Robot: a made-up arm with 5 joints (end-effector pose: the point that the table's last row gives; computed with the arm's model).
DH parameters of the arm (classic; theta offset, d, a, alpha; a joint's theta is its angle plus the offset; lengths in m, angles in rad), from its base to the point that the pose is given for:
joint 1: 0 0.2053 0 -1.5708
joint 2: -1.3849 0 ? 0
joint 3: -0.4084 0 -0.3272 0
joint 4: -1.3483 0 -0.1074 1.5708
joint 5: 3.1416 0.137 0 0
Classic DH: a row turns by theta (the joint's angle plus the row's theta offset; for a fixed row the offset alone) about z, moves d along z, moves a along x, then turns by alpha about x.
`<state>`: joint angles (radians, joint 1 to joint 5).
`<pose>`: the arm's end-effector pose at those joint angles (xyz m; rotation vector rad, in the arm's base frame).
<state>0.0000 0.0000 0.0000 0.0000 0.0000</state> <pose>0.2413 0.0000 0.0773 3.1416 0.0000 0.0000</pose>
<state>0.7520 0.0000 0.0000 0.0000 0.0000</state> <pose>0.1762 0.1648 0.0773 2.9221 1.1536 0.0000</pose>
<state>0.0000 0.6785 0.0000 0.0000 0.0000</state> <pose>0.1075 0.0000 -0.0458 2.9625 0.0000 -1.0454</pose>
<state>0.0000 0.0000 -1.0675 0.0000 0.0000</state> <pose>0.5479 0.0000 0.4708 2.7046 0.0000 1.5983</pose>
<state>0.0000 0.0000 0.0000 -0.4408 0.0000</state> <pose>0.2895 0.0000 0.1362 3.0656 0.0000 0.6868</pose>
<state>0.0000 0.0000 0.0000 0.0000 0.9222</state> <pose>0.2413 0.0000 0.0773 2.8135 -1.3978 0.0000</pose>
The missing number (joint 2, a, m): 0.3339
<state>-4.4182 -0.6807 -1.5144 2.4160 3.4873</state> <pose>-0.0386 0.1272 0.5871 2.0851 -2.1954 0.3001</pose>
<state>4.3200 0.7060 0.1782 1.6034 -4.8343</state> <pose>0.0420 0.1014 0.2002 0.1185 0.8707 2.5055</pose>
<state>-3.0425 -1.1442 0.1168 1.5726 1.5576</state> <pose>-0.0578 -0.0057 0.1212 1.8113 2.0271 0.5600</pose>
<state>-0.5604 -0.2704 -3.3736 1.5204 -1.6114</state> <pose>-0.1566 0.0983 0.9463 0.9135 0.5297 0.8820</pose>
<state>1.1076 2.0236 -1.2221 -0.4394 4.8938</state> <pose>0.0630 0.1261 -0.4338 -0.9634 -2.8849 0.5512</pose>
